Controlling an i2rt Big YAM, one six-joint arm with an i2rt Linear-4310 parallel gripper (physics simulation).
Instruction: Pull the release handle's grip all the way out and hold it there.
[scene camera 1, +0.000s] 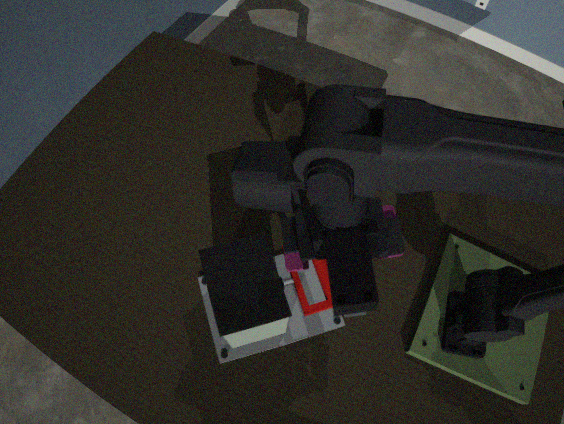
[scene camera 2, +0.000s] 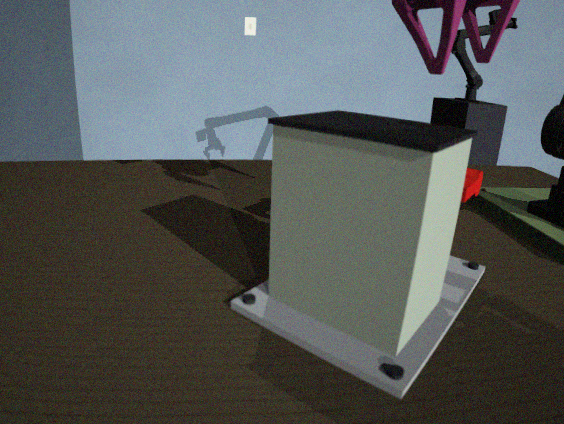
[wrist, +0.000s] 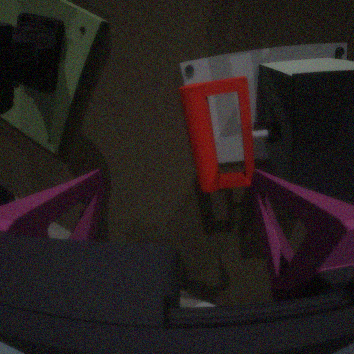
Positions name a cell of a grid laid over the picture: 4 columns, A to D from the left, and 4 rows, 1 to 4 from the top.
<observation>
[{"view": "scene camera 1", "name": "red release handle grip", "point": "C3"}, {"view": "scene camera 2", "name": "my gripper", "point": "D1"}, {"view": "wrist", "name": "red release handle grip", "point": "C2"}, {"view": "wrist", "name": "grey base plate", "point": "C1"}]
</observation>
